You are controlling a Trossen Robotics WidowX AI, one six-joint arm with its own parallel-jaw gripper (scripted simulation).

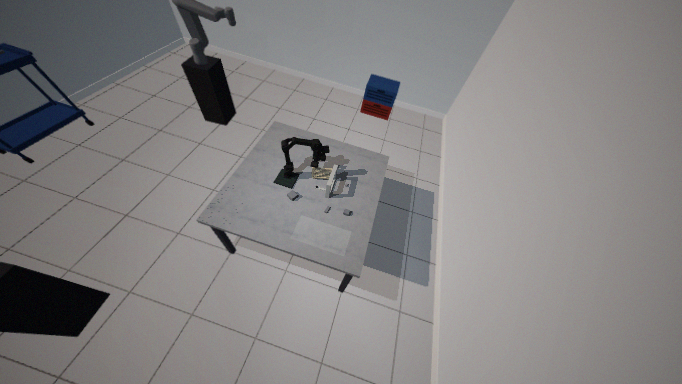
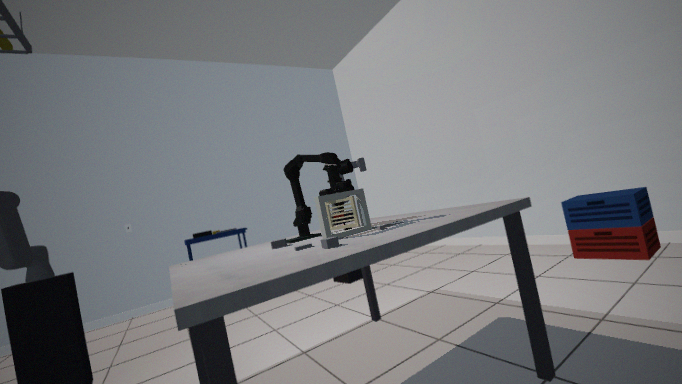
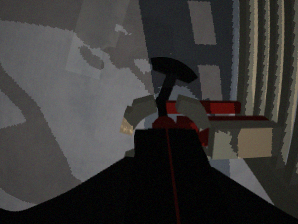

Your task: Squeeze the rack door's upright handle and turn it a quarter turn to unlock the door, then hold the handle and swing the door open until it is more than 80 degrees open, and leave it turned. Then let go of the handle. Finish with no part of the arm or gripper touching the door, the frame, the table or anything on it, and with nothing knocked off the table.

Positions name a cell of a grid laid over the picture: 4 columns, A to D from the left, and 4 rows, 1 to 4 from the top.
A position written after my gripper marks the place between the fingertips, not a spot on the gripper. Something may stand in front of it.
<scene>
In view: my gripper (image 3: C4) and a slatted door (image 3: D3).
</scene>
